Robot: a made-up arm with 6 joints.
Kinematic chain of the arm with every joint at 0, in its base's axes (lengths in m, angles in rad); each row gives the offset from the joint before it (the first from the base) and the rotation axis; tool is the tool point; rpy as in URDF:
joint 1: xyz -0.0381 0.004 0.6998 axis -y
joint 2: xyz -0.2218 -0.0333 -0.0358 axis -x
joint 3: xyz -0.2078 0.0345 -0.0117 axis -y
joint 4: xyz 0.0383 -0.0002 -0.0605 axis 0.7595 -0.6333 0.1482
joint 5: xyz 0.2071 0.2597 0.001 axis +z
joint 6: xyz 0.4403 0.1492 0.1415 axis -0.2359 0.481 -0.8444
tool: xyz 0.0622 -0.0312 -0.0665 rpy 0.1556 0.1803 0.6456
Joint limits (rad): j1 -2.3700..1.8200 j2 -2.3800..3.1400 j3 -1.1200..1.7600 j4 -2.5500..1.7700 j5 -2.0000..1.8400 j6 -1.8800..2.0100
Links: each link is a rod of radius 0.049 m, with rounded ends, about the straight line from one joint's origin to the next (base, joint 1, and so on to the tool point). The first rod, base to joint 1, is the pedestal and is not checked.
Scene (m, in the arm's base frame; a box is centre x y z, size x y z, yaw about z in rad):
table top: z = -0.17
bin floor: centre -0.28 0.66 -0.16 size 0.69 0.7 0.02 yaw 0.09
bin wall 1: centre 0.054 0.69 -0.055 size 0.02 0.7 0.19 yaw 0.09
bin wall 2: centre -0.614 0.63 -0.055 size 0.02 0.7 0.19 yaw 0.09
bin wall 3: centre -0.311 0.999 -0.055 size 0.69 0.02 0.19 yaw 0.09
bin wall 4: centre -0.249 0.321 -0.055 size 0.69 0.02 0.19 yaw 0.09
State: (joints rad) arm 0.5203 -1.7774 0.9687 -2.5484 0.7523 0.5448
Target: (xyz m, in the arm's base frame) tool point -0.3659 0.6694 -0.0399
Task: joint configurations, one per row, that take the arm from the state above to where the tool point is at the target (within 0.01 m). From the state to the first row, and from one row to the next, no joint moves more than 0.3 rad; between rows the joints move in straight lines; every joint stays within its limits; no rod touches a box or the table.
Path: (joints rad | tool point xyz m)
1: 0.5507 -1.7305 0.7100 -2.5489 0.8023 0.4569 | -0.1040 0.7110 0.2094
2: 0.5810 -1.6836 0.4513 -2.5495 0.8523 0.3690 | -0.2378 0.7170 0.0912
3: 0.6114 -1.6367 0.1926 -2.5500 0.9023 0.2811 | -0.3659 0.6694 -0.0399

